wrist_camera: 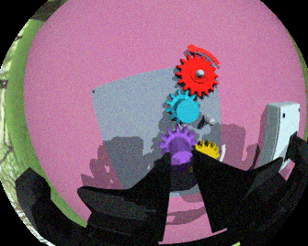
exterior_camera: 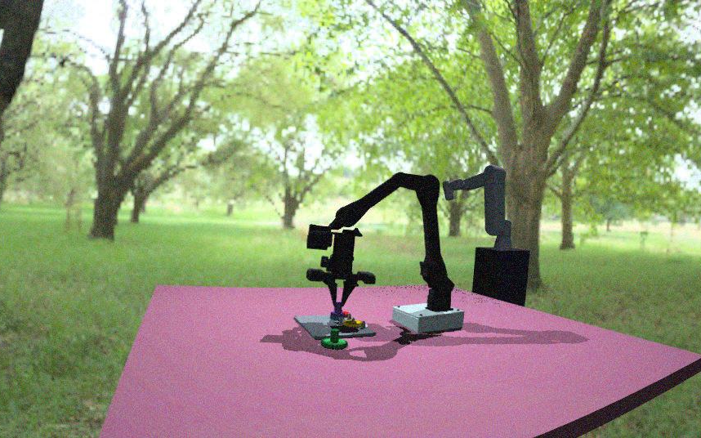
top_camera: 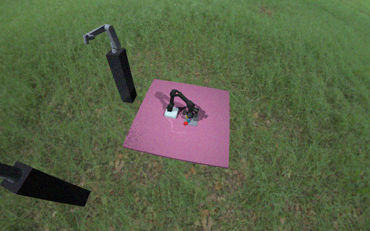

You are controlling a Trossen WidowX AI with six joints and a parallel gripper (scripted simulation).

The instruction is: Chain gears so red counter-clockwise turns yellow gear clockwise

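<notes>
My gripper tip is 40 mm to the left of the teal gear, 30 mm above it and 10 mm past it. Also, from my gripper tip: yellow gear (40 mm to the left, 40 mm below, 30 mm behind); then red gear (70 mm to the right, 40 mm below, 40 mm behind); then purple gear (10 mm below).
</notes>
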